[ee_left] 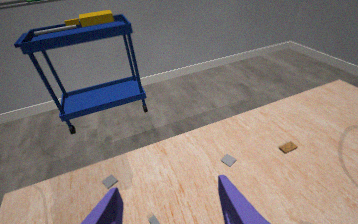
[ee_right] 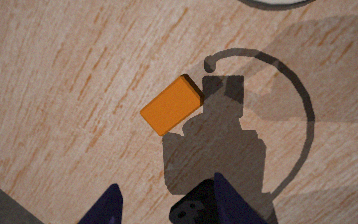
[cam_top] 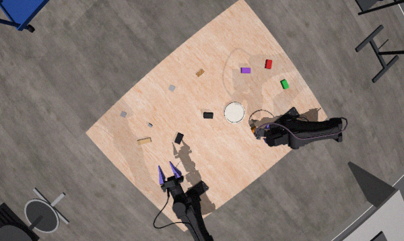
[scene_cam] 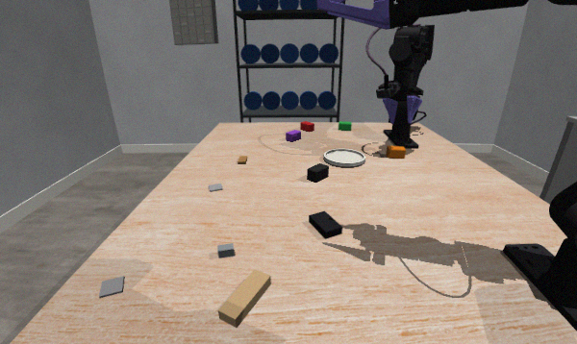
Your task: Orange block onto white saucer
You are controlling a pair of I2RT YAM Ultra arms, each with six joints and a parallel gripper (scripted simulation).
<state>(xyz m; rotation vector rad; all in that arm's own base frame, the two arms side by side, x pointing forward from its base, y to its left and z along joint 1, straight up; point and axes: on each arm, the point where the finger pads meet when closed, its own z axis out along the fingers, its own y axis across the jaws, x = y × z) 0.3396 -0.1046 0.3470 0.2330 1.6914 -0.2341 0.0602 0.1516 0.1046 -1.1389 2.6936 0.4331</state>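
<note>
My right hand is 9 cm above the orange block, 3 cm to the right of it and 1 cm short of it. Round my right hand: black block (26 cm ahead, 18 cm to the left, 9 cm below); then white saucer (17 cm ahead, 10 cm below, 6 cm to the left); then green block (28 cm to the right, 12 cm ahead, 9 cm below).
</note>
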